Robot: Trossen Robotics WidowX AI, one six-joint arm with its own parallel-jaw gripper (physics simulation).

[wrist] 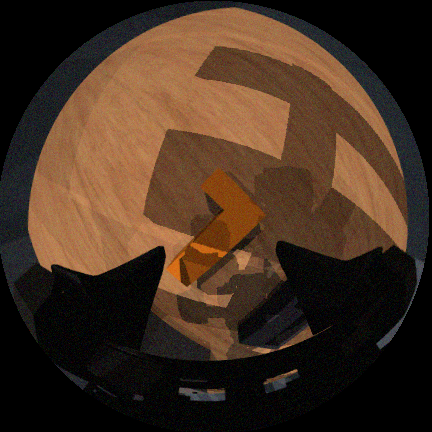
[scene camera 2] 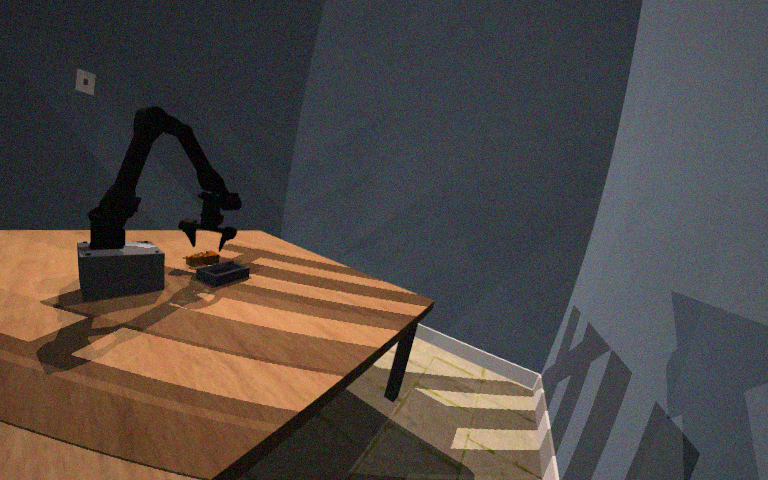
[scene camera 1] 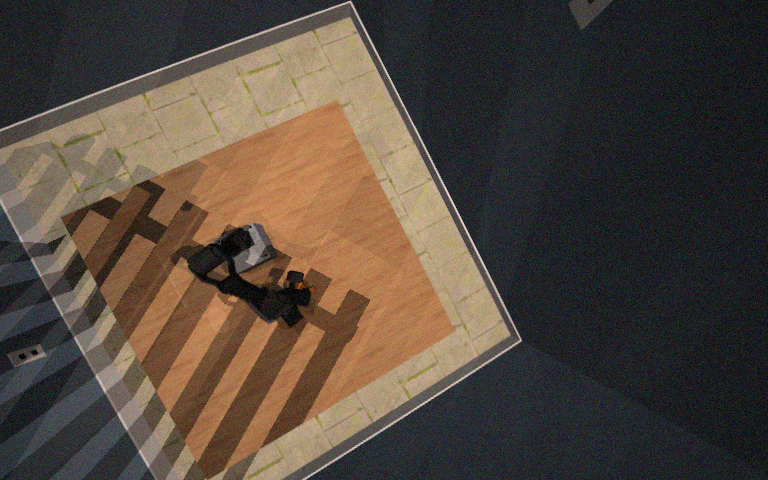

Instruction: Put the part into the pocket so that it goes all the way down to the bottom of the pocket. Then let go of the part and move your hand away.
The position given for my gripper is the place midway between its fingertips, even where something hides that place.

My gripper (scene camera 2: 206, 249) is open and holds nothing. Also in view: an orange part (wrist: 239, 214). Also in view: a pocket block (scene camera 2: 216, 275).
My gripper also shows in the wrist view (wrist: 221, 249). The pocket block also shows in the wrist view (wrist: 280, 318).
